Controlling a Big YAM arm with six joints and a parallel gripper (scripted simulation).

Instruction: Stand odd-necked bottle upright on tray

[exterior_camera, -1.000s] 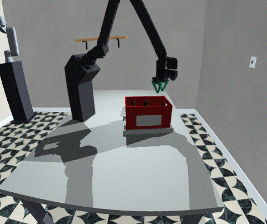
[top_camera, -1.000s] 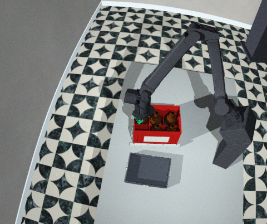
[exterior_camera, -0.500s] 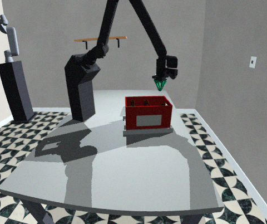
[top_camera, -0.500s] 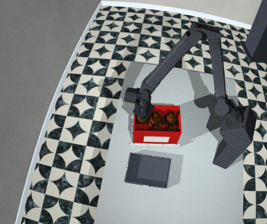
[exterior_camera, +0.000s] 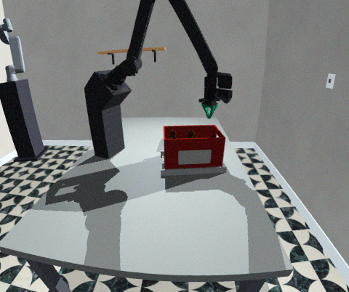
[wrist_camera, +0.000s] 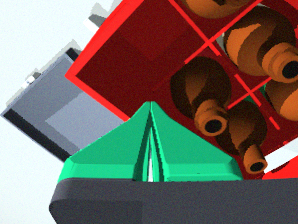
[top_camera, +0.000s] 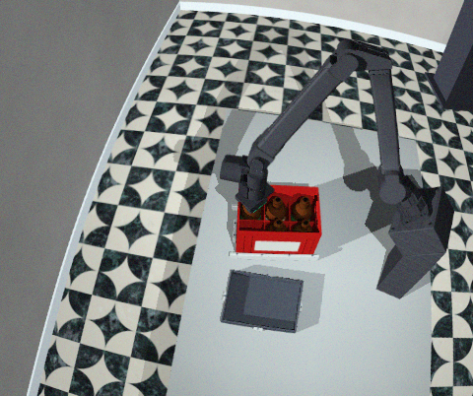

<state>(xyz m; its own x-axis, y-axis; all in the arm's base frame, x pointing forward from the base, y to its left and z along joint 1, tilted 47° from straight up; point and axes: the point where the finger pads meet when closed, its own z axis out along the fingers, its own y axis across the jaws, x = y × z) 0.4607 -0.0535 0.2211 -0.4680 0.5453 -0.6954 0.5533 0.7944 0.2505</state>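
The glass bottle lies 15 cm below my hand, 9 cm behind it and 8 cm to the right of it. Round my hand: crate (15 cm below, 9 cm behind, 4 cm to the right); dark grey tray (23 cm to the left, 22 cm below, 3 cm behind).
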